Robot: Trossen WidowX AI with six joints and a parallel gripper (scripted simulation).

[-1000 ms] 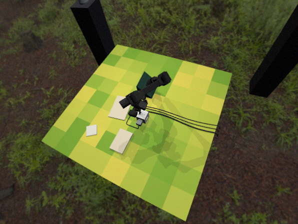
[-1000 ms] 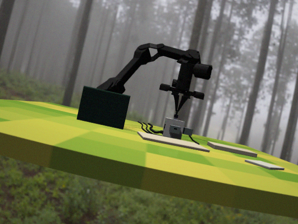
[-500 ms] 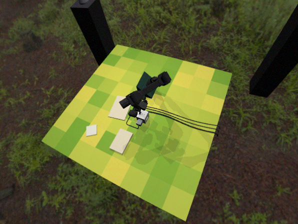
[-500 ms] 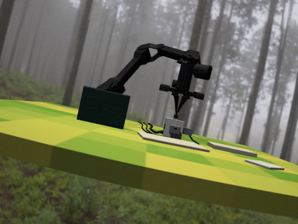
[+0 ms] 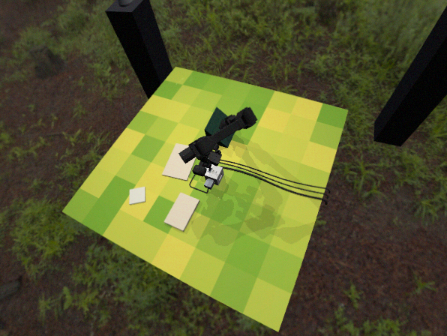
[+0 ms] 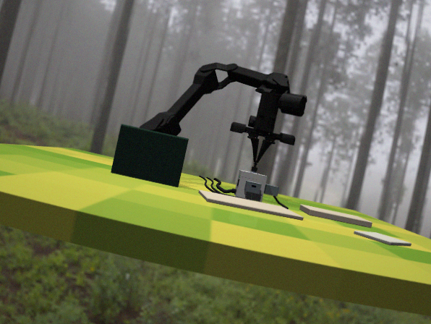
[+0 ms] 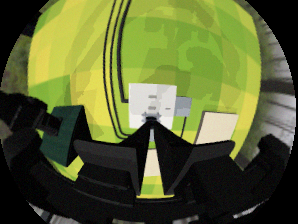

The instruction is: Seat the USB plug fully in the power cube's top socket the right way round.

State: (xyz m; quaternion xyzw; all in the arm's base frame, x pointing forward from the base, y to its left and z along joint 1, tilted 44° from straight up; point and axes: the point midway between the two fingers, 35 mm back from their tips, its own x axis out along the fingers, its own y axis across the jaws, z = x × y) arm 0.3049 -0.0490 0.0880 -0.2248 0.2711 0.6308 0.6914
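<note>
Now: gripper tip 2 cm above the black USB plug. Round my gripper tip: beige flat plate: 4 cm behind, 22 cm to the right, 10 cm below; white tile: 23 cm ahead, 37 cm to the right, 10 cm below.
</note>
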